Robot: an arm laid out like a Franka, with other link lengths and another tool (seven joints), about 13 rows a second.
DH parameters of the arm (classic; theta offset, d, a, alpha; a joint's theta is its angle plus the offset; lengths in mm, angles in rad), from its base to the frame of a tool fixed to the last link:
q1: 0 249.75 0 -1.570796
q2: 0 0 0 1.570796
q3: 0 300.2 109.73 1.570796
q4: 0 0 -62.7 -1.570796
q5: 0 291.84 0 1.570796
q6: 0 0 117.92 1.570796
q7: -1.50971 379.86 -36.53 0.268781
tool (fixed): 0 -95.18 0 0
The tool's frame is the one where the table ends.
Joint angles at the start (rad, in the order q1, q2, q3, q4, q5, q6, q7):
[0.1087, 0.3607, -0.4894, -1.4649, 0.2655, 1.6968, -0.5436]
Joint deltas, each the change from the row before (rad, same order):
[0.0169, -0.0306, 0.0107, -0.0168, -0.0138, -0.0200, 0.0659]
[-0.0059, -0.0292, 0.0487, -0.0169, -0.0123, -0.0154, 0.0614]
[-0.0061, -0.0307, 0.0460, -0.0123, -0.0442, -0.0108, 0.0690]
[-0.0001, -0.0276, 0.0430, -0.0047, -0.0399, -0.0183, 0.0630]
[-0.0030, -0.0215, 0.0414, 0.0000, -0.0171, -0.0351, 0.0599]
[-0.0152, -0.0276, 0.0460, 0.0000, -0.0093, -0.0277, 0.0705]
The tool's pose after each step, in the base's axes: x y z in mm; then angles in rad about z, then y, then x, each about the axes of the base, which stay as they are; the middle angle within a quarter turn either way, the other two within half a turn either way. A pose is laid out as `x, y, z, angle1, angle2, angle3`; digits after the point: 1 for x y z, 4 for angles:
596.5, -164.7, 200.9, -1.6086, -0.3243, -3.0253
591.2, -142.2, 205.1, -1.5870, -0.3372, -3.0043
584.7, -130.9, 213.3, -1.5620, -0.3490, -3.0194
578.9, -116.9, 223.0, -1.5471, -0.3601, -3.0377
569.9, -98.7, 229.6, -1.5267, -0.3814, -3.0332
561.6, -84.1, 240.8, -1.4865, -0.3863, -3.0179

